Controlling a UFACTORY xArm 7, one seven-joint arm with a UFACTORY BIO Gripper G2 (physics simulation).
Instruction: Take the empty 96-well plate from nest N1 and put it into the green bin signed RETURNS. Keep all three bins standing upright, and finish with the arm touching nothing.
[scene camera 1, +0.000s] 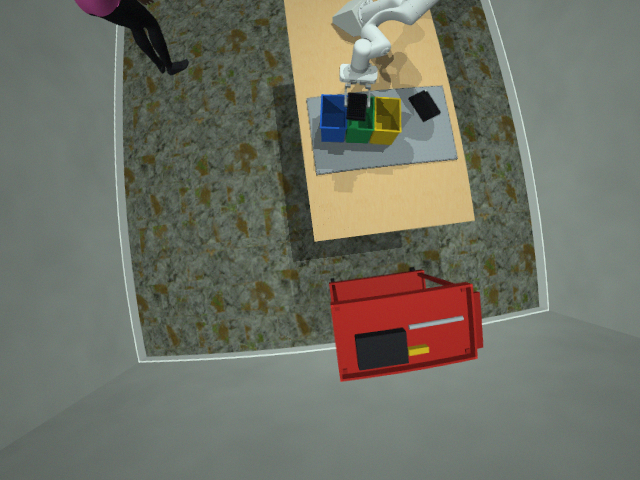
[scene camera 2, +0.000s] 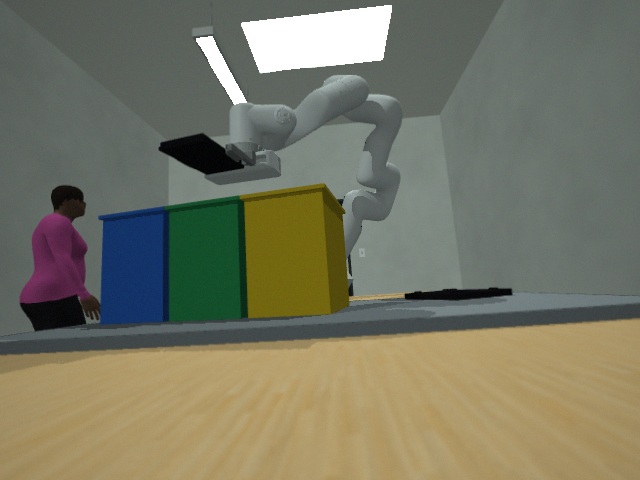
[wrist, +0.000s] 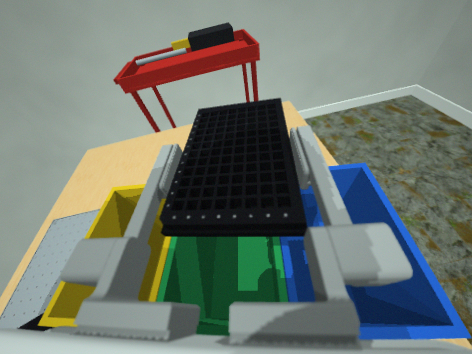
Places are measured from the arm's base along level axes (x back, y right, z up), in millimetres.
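Where they show: hand, tool point: (scene camera 1: 357, 102) (scene camera 2: 210, 157) (wrist: 232, 164); arm's base, link origin: (scene camera 1: 366, 14).
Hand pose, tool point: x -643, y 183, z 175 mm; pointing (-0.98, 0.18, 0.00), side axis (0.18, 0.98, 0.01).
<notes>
Each offset is from my tool point to the centre of the thing. Level surfaces: height alone.
The black 96-well plate {dz -4, dx -16, dy +4 mm} (scene camera 1: 357, 109) (scene camera 2: 193, 149) (wrist: 240, 175) is held between the two fingers of my gripper (scene camera 1: 357, 100) (scene camera 2: 227, 157) (wrist: 235, 155), which is shut on its long sides. The plate looks roughly level and hangs clearly above the bin rims. The green bin {dz -198, dx +5, dy -33 mm} (scene camera 1: 359, 135) (scene camera 2: 205, 263) (wrist: 247, 265) stands upright below it, its opening partly hidden by the plate in the first scene view. No RETURNS sign is readable. The black nest {dz -280, dx +99, dy -441 mm} (scene camera 1: 424, 105) (scene camera 2: 460, 293) lies on the grey board {dz -287 mm} (scene camera 1: 429, 147), right of the bins.
The blue bin {dz -198, dx +28, dy +96 mm} (scene camera 1: 333, 134) (scene camera 2: 134, 268) and yellow bin {dz -198, dx -18, dy -162 mm} (scene camera 1: 383, 136) (scene camera 2: 286, 253) stand upright close against either side of the green bin. A person (scene camera 1: 147, 41) (scene camera 2: 59, 258) stands beyond the table's left side. A red cart (scene camera 1: 403, 304) (wrist: 200, 62) stands past the table's front end.
</notes>
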